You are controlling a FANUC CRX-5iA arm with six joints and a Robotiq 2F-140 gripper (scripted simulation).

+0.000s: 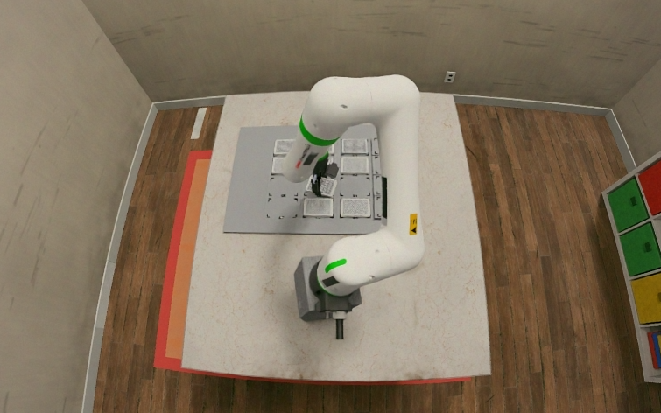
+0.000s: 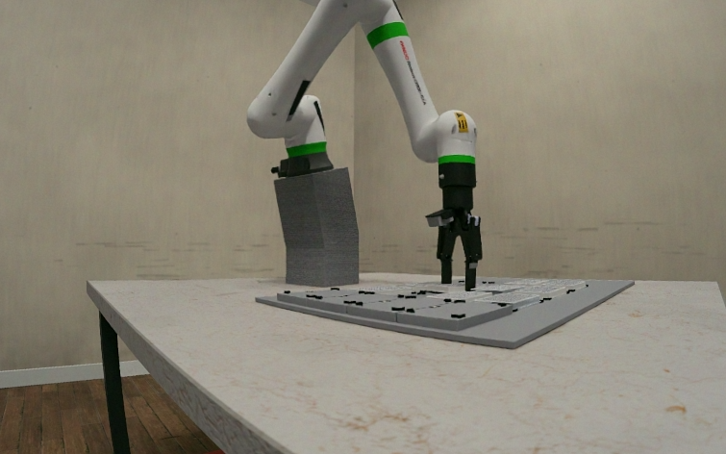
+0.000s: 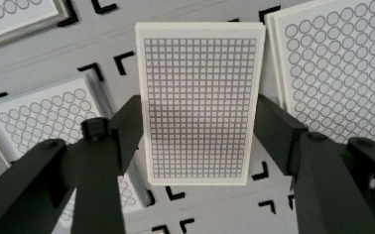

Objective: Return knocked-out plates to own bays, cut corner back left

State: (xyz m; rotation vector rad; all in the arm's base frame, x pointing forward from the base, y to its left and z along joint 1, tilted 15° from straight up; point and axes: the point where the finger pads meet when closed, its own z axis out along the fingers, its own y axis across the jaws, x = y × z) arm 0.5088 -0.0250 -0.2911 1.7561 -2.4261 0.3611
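Now: hand 20 mm above the sealed 384-well plate.
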